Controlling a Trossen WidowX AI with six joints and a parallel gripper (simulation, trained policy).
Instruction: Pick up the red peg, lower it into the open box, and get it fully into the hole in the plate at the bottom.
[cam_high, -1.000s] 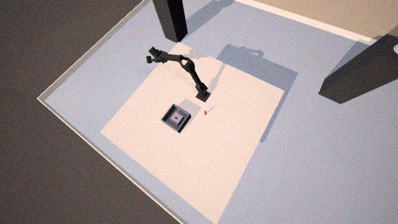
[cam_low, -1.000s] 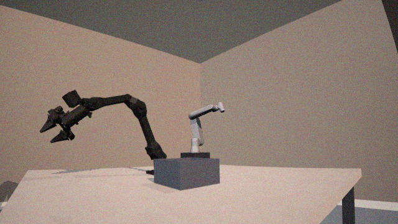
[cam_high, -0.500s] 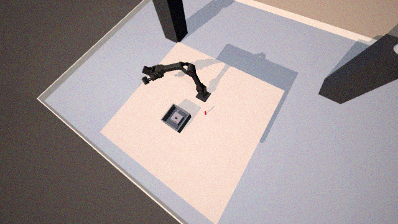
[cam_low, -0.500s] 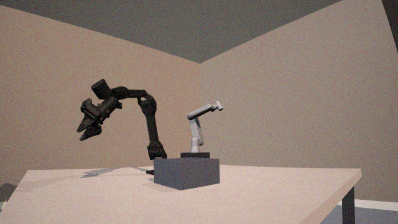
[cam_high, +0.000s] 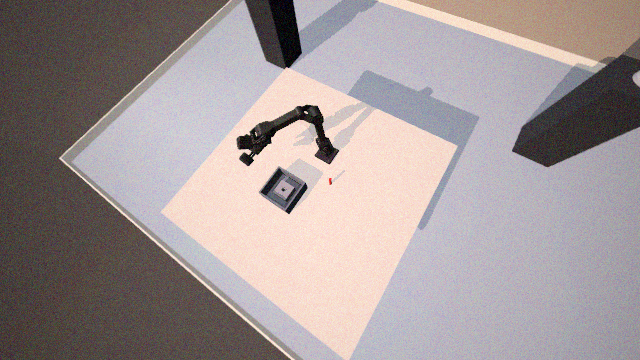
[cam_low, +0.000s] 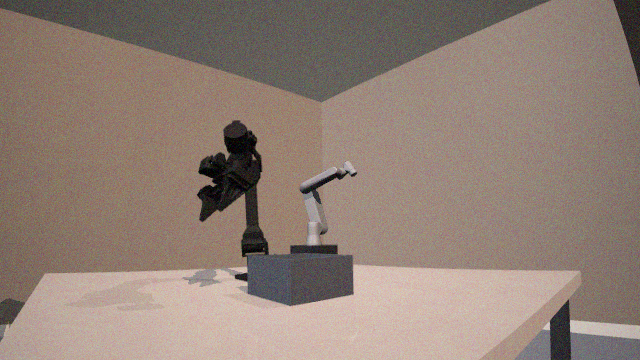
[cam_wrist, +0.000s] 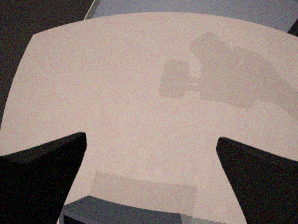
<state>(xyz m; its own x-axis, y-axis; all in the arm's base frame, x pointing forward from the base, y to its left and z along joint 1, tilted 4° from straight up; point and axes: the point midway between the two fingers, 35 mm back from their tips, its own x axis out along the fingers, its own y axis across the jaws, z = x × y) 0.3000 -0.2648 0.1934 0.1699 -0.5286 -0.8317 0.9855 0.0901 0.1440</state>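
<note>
The red peg lies 14 cm behind my gripper tip, 41 cm to the left of it and 15 cm below it. Round my gripper tip: grey plate (5 cm ahead, 22 cm to the left, 15 cm below); dark grey box (5 cm ahead, 22 cm to the left, 17 cm below).
</note>
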